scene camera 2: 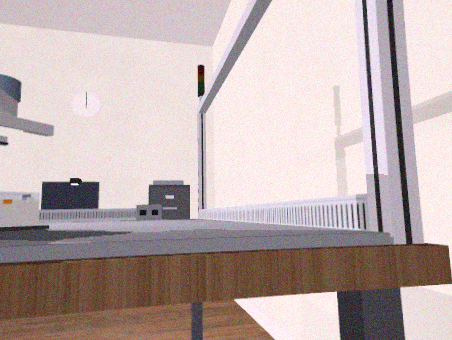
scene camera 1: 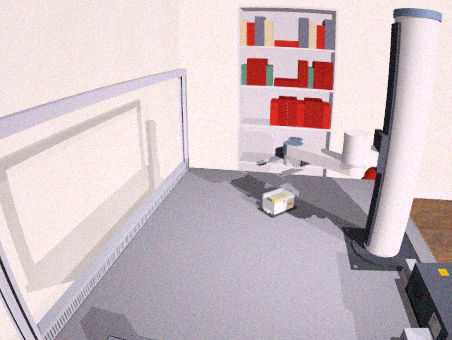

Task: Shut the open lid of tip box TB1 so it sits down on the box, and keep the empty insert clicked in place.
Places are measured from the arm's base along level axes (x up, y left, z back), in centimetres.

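Pixels of known places: gripper, fingertip midpoint: (scene camera 2: 28,136) (scene camera 1: 268,168); arm's base at its link origin: (scene camera 1: 380,250).
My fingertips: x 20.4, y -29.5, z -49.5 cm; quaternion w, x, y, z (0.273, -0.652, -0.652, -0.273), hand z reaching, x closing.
For each thing: its top centre in the pictures, then the offset to it from my fingertips. "spot": a spot on its surface instead.
- Tip box TB1 at its top centre: (scene camera 1: 278,193) dx -11.4, dy +1.6, dz +5.3 cm
- yellowish insert at its top centre: (scene camera 1: 278,194) dx -11.7, dy +1.6, dz +5.3 cm
- dark box-shaped unit at a spot on its surface: (scene camera 1: 434,295) spot: dx -7.7, dy +70.2, dz +54.3 cm
Tip box TB1 (scene camera 1: 278,203) (scene camera 2: 19,214) is a small whitish box with an orange-yellow label. It stands upright on a dark base plate towards the back of the table, and is cut off by the left edge in scene camera 2. A yellowish insert (scene camera 1: 280,196) shows in its top; whether it is clicked in cannot be told. A pale, see-through lid (scene camera 1: 291,186) appears raised at the back right of the box; its exact angle is unclear. My gripper (scene camera 1: 276,167) is open and empty, fingers wide apart, above and behind the box, clear of it. In scene camera 2 it shows partly at the left edge.
The white arm column (scene camera 1: 407,135) stands on the right of the table. A framed clear panel (scene camera 1: 184,120) (scene camera 2: 201,160) runs along one side. A dark box-shaped unit (scene camera 1: 434,295) stands at the near right. A bookshelf (scene camera 1: 237,90) stands behind the table.
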